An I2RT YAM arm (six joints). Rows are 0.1 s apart.
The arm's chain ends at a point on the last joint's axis. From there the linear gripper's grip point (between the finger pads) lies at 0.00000 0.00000 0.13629 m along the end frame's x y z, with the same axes.
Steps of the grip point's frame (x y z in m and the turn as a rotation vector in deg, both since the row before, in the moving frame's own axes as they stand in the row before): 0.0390 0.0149 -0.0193 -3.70 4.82 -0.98; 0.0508 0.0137 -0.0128 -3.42 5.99 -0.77; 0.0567 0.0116 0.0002 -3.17 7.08 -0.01; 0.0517 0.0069 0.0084 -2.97 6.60 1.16; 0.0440 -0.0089 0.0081 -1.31 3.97 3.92; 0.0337 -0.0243 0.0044 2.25 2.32 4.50; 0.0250 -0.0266 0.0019 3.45 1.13 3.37; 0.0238 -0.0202 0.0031 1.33 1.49 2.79; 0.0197 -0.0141 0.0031 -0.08 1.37 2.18
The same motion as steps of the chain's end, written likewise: 0.0275 0.0062 -0.0185 -3.70 4.82 -0.98; 0.0365 0.0057 -0.0118 -3.42 5.99 -0.77; 0.0399 0.0041 0.0014 -3.17 7.08 -0.01; 0.0361 -0.0003 0.0095 -2.97 6.60 1.16; 0.0347 -0.0123 0.0085 -1.31 3.97 3.92; 0.0280 -0.0192 0.0046 2.25 2.32 4.50; 0.0221 -0.0185 0.0022 3.45 1.13 3.37; 0.0202 -0.0171 0.0032 1.33 1.49 2.79; 0.0164 -0.0144 0.0031 -0.08 1.37 2.18
